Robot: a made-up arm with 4 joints. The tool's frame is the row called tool.
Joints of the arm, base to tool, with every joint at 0 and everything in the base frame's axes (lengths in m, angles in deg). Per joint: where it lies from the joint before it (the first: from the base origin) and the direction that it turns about. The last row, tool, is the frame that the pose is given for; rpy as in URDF.
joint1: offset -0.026 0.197 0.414 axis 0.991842 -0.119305 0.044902
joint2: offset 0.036 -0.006 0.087 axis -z
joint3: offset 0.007 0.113 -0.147 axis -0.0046 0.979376 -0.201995
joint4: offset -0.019 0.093 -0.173 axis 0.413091 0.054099 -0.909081
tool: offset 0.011 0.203 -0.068 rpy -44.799 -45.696 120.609
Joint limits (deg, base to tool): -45.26..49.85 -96.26..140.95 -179.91..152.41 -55..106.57
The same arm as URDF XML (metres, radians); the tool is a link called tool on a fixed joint. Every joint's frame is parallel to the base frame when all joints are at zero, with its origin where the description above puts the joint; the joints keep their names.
<robot name="arm">
  <link name="base"/>
  <link name="link1"/>
  <link name="link2"/>
  <link name="link3"/>
  <link name="link4"/>
  <link name="tool"/>
  <joint name="joint1" type="revolute">
    <parent link="base"/>
    <child link="link1"/>
    <origin xyz="-0.026 0.197 0.414"/>
    <axis xyz="0.991842 -0.119305 0.044902"/>
    <limit lower="-0.7899" upper="0.87"/>
  </joint>
  <joint name="joint2" type="revolute">
    <parent link="link1"/>
    <child link="link2"/>
    <origin xyz="0.036 -0.006 0.087"/>
    <axis xyz="0 0 -1"/>
    <limit lower="-1.6801" upper="2.46"/>
  </joint>
  <joint name="joint3" type="revolute">
    <parent link="link2"/>
    <child link="link3"/>
    <origin xyz="0.007 0.113 -0.147"/>
    <axis xyz="-0.0046 0.979376 -0.201995"/>
    <limit lower="-3.14" upper="2.6601"/>
  </joint>
  <joint name="joint4" type="revolute">
    <parent link="link3"/>
    <child link="link4"/>
    <origin xyz="-0.019 0.093 -0.173"/>
    <axis xyz="0.413091 0.054099 -0.909081"/>
    <limit lower="-0.9599" upper="1.86"/>
  </joint>
  <joint name="tool_joint" type="fixed">
    <parent link="link4"/>
    <child link="tool"/>
    <origin xyz="0.011 0.203 -0.068" rpy="-0.7819 -0.7975 2.105"/>
  </joint>
</robot>

